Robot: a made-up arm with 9 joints.
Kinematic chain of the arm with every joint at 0, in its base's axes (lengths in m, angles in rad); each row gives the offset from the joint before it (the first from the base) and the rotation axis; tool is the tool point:
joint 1: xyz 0 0 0.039 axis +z
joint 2: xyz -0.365 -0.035 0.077 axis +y
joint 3: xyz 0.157 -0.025 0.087 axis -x
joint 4: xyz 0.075 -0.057 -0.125 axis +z
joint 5: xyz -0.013 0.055 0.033 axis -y
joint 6: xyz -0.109 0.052 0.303 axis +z
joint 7: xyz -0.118 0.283 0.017 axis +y
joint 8: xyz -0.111 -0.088 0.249 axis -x
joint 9: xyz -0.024 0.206 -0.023 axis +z
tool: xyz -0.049 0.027 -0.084
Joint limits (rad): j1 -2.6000..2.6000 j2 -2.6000..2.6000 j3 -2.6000..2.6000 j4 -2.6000..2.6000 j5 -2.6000..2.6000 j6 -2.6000..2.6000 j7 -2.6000..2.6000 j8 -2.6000..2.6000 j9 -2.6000..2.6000
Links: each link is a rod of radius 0.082 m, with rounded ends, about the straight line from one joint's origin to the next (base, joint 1, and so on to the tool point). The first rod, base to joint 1, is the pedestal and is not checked.
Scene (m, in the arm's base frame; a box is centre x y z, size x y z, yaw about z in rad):
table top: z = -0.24
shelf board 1: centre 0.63 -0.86 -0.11 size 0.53 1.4 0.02 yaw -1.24
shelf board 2: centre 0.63 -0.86 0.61 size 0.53 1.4 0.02 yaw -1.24
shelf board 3: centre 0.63 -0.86 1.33 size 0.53 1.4 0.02 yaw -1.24
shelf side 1: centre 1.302 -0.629 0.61 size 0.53 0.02 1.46 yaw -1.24
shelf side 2: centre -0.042 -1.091 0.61 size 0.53 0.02 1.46 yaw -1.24
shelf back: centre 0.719 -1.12 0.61 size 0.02 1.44 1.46 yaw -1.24
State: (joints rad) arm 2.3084 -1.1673 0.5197 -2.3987 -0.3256 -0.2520 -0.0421 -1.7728 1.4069
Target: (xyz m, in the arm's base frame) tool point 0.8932 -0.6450 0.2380
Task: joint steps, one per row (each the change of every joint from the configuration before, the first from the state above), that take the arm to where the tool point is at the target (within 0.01 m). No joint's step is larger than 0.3 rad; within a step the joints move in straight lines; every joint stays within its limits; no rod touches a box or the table.
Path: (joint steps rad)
1: 0.0131 0.2089 -0.0115 -0.0133 0.0149 -0.0496 0.2152 -0.0703 0.0486
2: 0.0130 0.2090 -0.0116 -0.0133 0.0150 -0.0496 0.2153 -0.0703 0.0485
3: 0.0131 0.2089 -0.0115 -0.0133 0.0149 -0.0496 0.2152 -0.0703 0.0486
4: -0.0571 -0.0797 -0.0979 0.0112 -0.0925 -0.0535 0.2357 -0.0215 0.0214
5: -0.0570 -0.0796 -0.0978 0.0112 -0.0926 -0.0536 0.2356 -0.0215 0.0215
6: -0.0570 -0.0797 -0.0978 0.0111 -0.0925 -0.0535 0.2357 -0.0215 0.0214
7: -0.0570 -0.0797 -0.0978 0.0112 -0.0925 -0.0535 0.2357 -0.0215 0.0214
8: -0.0153 -0.1208 0.0677 -0.0687 -0.0203 0.0084 -0.2415 0.0413 -0.0390
9: -0.0152 -0.1209 0.0677 -0.0687 -0.0203 0.0084 -0.2414 0.0414 -0.0390
10: -0.0153 -0.1208 0.0678 -0.0687 -0.0202 0.0084 -0.2414 0.0413 -0.0391

